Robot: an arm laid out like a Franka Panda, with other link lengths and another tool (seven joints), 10 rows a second.
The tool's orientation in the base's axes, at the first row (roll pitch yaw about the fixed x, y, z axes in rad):
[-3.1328, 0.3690, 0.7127]
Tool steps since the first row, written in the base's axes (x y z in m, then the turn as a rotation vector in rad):
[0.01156, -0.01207, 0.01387, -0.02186, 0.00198, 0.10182]
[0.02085, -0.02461, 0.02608, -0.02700, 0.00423, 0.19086]
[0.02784, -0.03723, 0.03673, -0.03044, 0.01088, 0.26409]
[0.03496, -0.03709, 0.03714, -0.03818, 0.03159, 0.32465]
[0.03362, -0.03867, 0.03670, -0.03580, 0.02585, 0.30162]
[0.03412, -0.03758, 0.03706, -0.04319, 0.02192, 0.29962]
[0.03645, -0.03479, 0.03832, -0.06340, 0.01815, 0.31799]
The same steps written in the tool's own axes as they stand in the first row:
[-0.00421, 0.01657, -0.01339, -0.05094, -0.01658, -0.08933]
[-0.00970, 0.03204, -0.02449, -0.08531, -0.02236, -0.17145]
[-0.01631, 0.04608, -0.03348, -0.11010, -0.03025, -0.24032]
[-0.01135, 0.05061, -0.03588, -0.12477, -0.05150, -0.29939]
[-0.01310, 0.05094, -0.03473, -0.11829, -0.04541, -0.27726]
[-0.01221, 0.05043, -0.03546, -0.12518, -0.04722, -0.27243]
[-0.00932, 0.04982, -0.03792, -0.14836, -0.05768, -0.28307]

